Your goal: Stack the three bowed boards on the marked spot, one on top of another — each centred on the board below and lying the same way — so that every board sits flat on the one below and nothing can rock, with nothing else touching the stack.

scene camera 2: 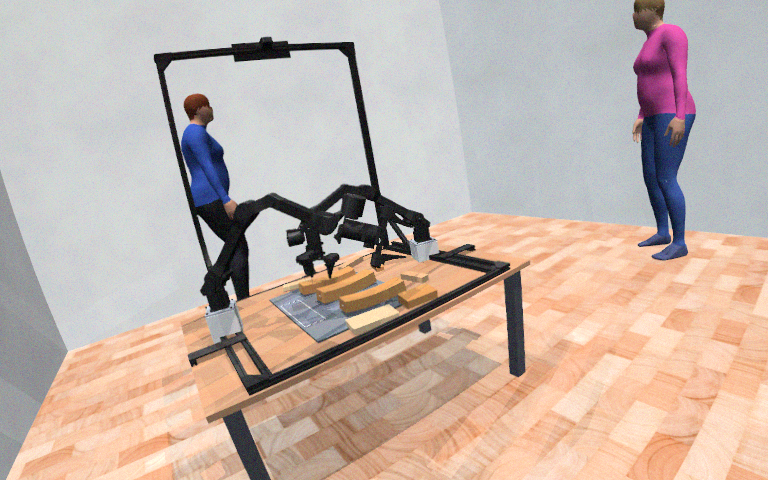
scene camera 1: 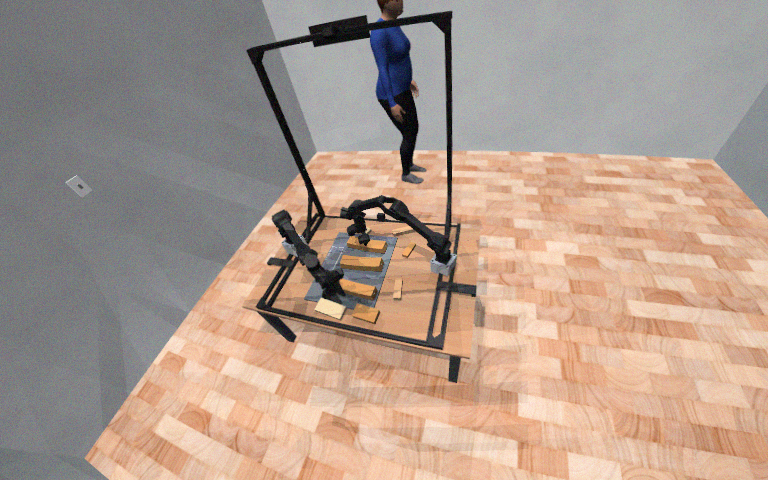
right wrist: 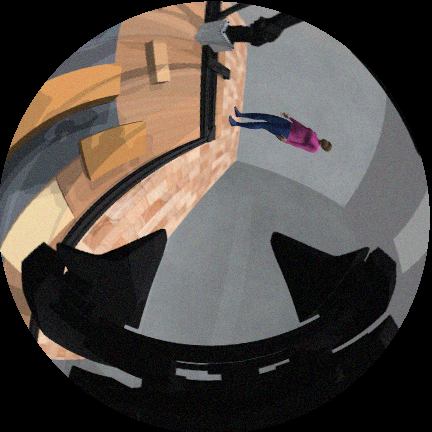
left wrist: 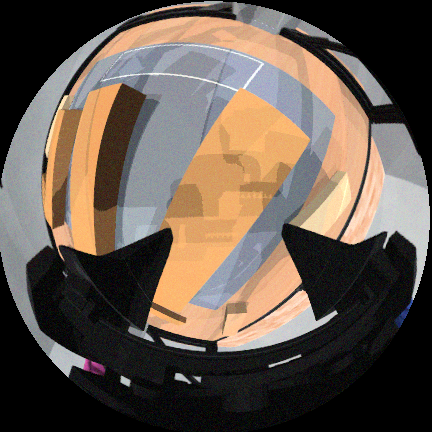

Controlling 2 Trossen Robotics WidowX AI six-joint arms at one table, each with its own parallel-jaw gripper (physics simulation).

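Frame: origin at the left arm's base, x left, y ahead, z down, level; millimetres.
Seen in the pictures: left gripper, fingertip midpoint: (scene camera 2: pixel 321 277) (left wrist: pixel 228 231); right gripper, fingertip midpoint: (scene camera 2: pixel 409 242) (scene camera 1: pixel 343 300) (right wrist: pixel 220 236); left arm's base, origin of the base link: (scene camera 2: pixel 422 239) (scene camera 1: pixel 443 258); right arm's base, origin of the base link: (scene camera 2: pixel 220 306).
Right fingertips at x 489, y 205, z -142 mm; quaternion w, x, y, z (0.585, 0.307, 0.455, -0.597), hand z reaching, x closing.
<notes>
Offsets run from my right fingertips to a thing's top centre. "pt": to the spot under its first point. Level surfaces: height alone.
Three orange bowed boards lie apart, side by side, on the grey mat {dz +218 mm} (scene camera 1: pixel 370 276) (scene camera 2: pixel 328 330) (left wrist: pixel 165 125): a far one {dz +170, dx -413, dy +248 mm} (scene camera 1: pixel 376 246) (scene camera 2: pixel 343 275) (left wrist: pixel 230 175), a middle one {dz +166, dx -287, dy +186 mm} (scene camera 1: pixel 361 262) (scene camera 2: pixel 346 289) (left wrist: pixel 82 165) and a near one {dz +169, dx -140, dy +117 mm} (scene camera 1: pixel 360 289) (scene camera 2: pixel 372 297) (right wrist: pixel 75 90). The white outlined spot {pt dz +217, dx -328, dy +414 mm} (left wrist: pixel 253 76) holds no board and lies beyond the board ends in the left wrist view. My left gripper (scene camera 2: pixel 321 276) (left wrist: pixel 228 231) is open, low over the far board, its fingertips towards either side; the exact clearance is unclear. My right gripper (scene camera 2: pixel 389 261) (right wrist: pixel 220 236) is open and empty, raised near the near board.
A pale block {dz +195, dx +11, dy +158 mm} (scene camera 1: pixel 330 308) (scene camera 2: pixel 372 318) (right wrist: pixel 37 225) and an orange block {dz +187, dx -62, dy -17 mm} (scene camera 1: pixel 366 313) (scene camera 2: pixel 417 295) (right wrist: pixel 114 150) lie near the front table edge. Small blocks {dz +200, dx -257, dy -71 mm} (scene camera 1: pixel 398 288) {dz +207, dx -507, dy +20 mm} (scene camera 1: pixel 408 249) lie right of the mat in scene camera 1. A black frame (scene camera 1: pixel 450 113) surrounds the workspace.
</notes>
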